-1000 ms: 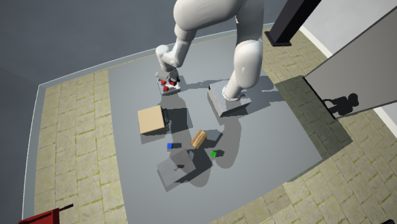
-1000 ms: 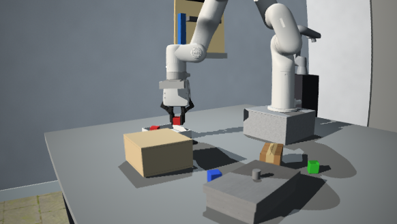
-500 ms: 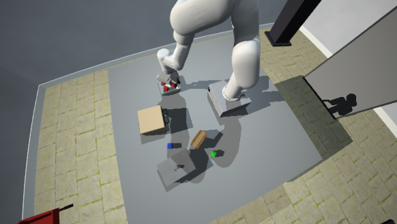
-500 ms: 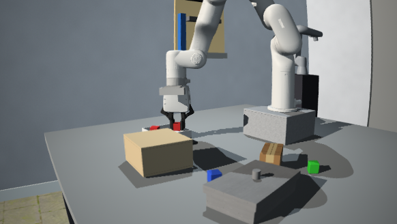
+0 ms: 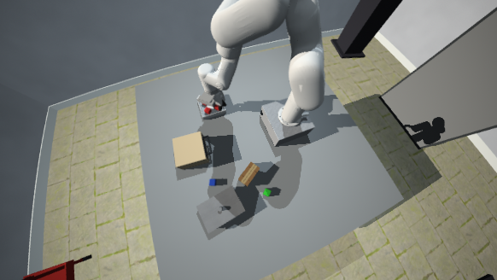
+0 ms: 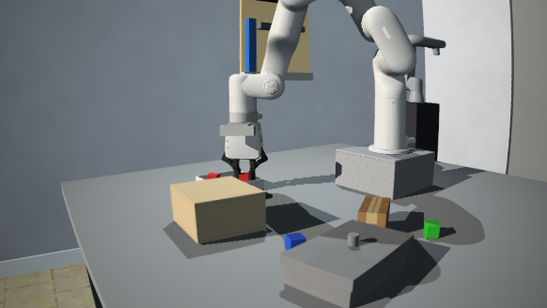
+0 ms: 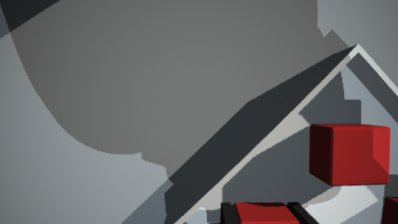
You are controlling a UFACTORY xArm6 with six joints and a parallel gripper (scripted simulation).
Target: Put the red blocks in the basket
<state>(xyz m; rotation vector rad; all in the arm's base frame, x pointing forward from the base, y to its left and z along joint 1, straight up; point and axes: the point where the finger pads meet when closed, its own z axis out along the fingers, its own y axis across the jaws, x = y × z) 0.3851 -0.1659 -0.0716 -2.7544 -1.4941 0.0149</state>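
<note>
My gripper is now 4 cm short of the white basket, 3 cm to the left of it and 2 cm above it. Round my hand: blue block (6 cm ahead, 44 cm to the left, 2 cm below); then drawer (14 cm ahead, 26 cm to the left); then light wooden cabinet (15 cm ahead, 26 cm to the left, 1 cm above).
</note>
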